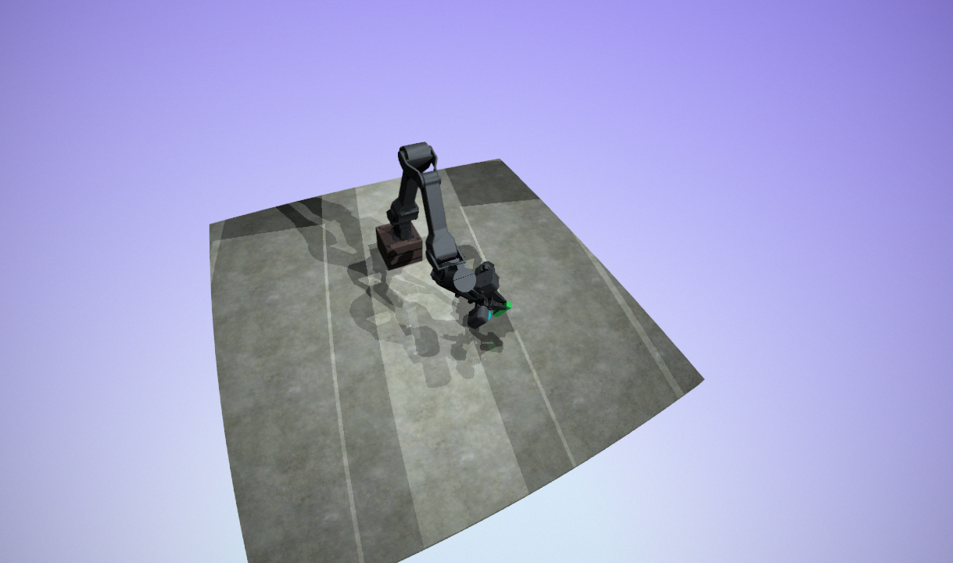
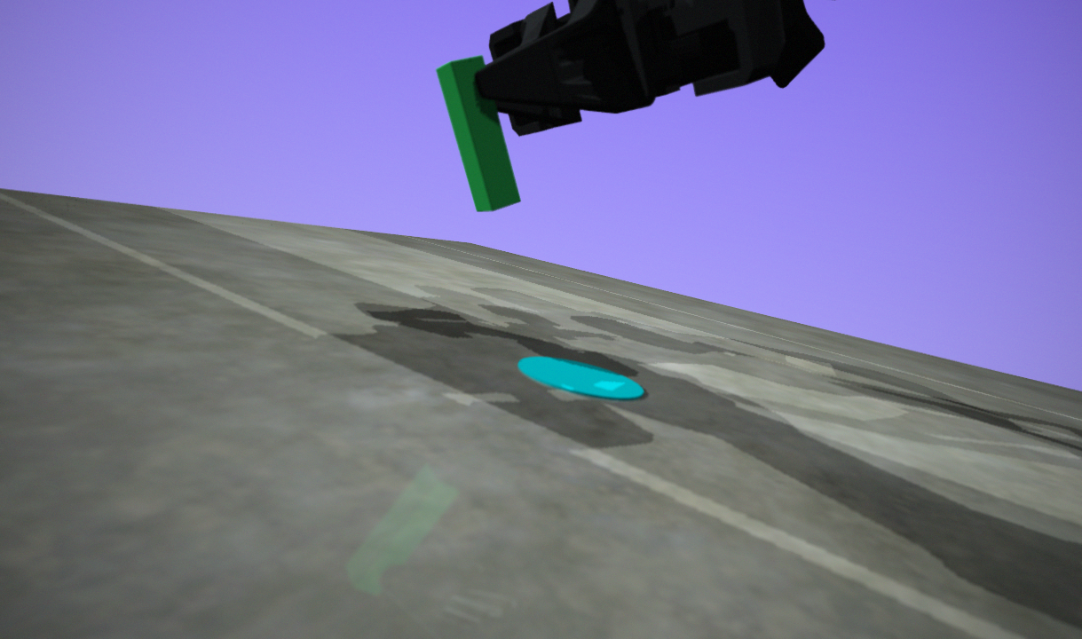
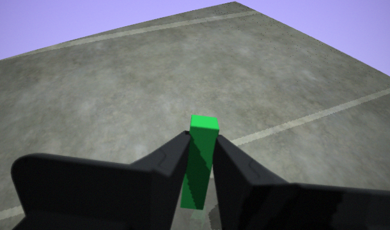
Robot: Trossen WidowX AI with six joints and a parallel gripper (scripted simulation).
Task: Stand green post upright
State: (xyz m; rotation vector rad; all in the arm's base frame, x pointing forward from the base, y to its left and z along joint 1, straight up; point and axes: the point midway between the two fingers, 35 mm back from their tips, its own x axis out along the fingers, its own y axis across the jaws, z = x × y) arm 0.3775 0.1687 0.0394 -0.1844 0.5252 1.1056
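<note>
My gripper tip is 12 cm above the cyan circle, 7 cm past it and 3 cm to the left of it. Round my gripper tip: green post: 2 cm below, 1 cm to the right, 1 cm behind.
</note>
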